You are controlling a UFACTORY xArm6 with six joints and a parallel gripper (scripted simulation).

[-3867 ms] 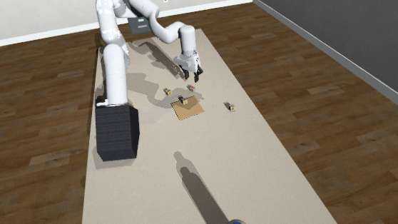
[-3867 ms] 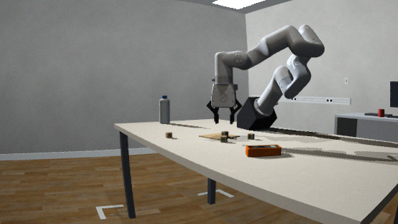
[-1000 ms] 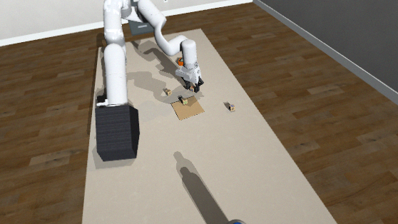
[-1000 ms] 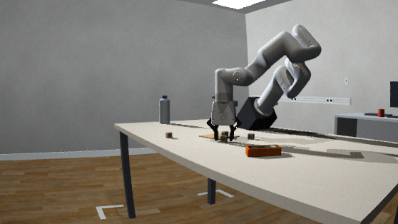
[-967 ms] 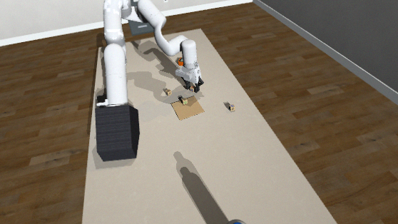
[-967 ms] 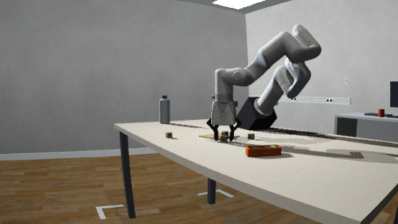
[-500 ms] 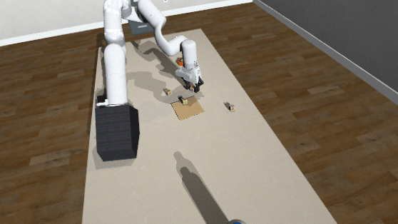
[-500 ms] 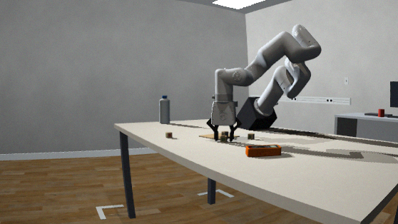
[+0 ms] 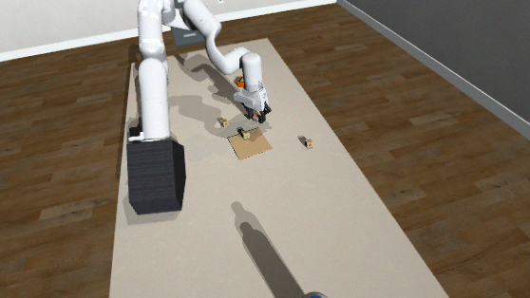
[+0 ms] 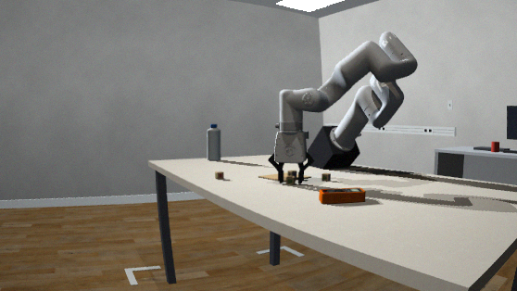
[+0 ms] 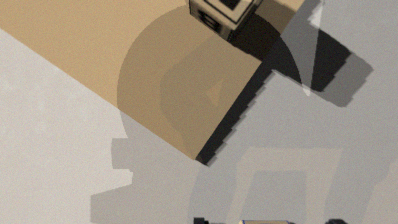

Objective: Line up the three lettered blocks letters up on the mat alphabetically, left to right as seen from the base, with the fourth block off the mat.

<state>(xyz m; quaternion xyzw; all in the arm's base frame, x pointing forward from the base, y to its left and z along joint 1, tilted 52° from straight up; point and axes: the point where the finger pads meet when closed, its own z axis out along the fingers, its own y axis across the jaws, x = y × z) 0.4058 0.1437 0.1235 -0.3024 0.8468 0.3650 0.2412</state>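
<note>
The thin mat lies 60 mm behind my hand, 140 mm to the right of it and 20 mm below it. The rest, counted from my hand: grey bottle: 50 mm behind, 830 mm to the right, 70 mm above.
</note>
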